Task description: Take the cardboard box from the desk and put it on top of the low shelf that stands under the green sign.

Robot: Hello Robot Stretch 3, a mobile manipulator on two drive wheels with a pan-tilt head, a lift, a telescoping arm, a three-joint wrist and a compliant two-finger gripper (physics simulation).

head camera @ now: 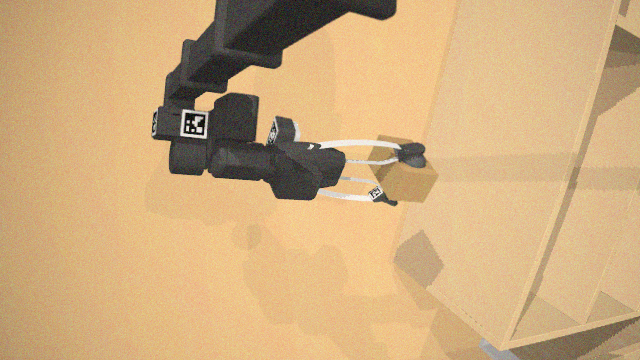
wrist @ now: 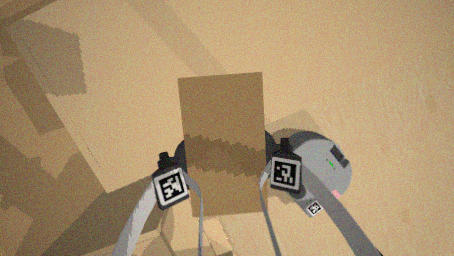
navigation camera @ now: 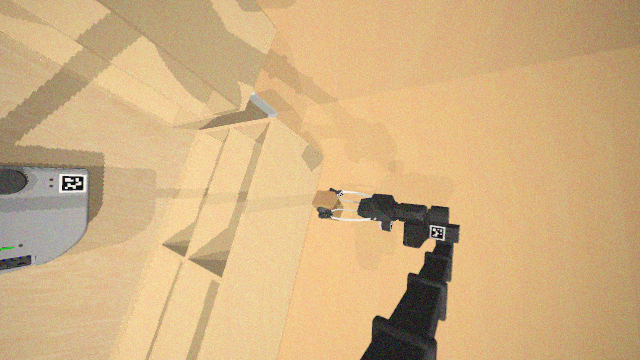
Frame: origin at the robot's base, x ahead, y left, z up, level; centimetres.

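Seen in the pictures: gripper, between the fingertips: (head camera: 415, 175) (navigation camera: 321, 202); robot's base, origin of its link: (navigation camera: 6, 180).
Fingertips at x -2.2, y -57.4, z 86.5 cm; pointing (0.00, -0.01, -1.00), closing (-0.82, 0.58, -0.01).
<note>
Offsets run from my fingertips to a thing's top centre. "pt": to the spot under its first point. Level surfaces: height alone.
My gripper (head camera: 401, 176) (navigation camera: 329, 201) (wrist: 224, 150) is shut on the cardboard box @(dx -1.0, dy -1.2, dz +5.1 cm) (head camera: 410, 185) (navigation camera: 326, 199) (wrist: 222, 110), with one fingertip against each side of it. The low wooden shelf @(dz -25.5 cm) (head camera: 480, 210) (navigation camera: 265, 225) (wrist: 125, 125) has a flat top and open compartments. In the head and navigation views the box overlaps the shelf top's wall-side edge. A box-shaped shadow lies on the top near the end corner, apart from the box, which is held up in the air. How high it hangs is hard to tell. The green sign and the desk do not show.
An orange-tan wall (head camera: 90, 280) (navigation camera: 525, 175) runs behind the shelf. Another wooden unit (navigation camera: 190, 40) stands near the shelf's end, with a blue-grey piece @(pt dx +53.2, dy -48.1, dz -81.3 cm) (head camera: 497, 350) (navigation camera: 263, 105) between them. My grey base (navigation camera: 50, 215) (wrist: 325, 172) stands on the floor on the compartment side.
</note>
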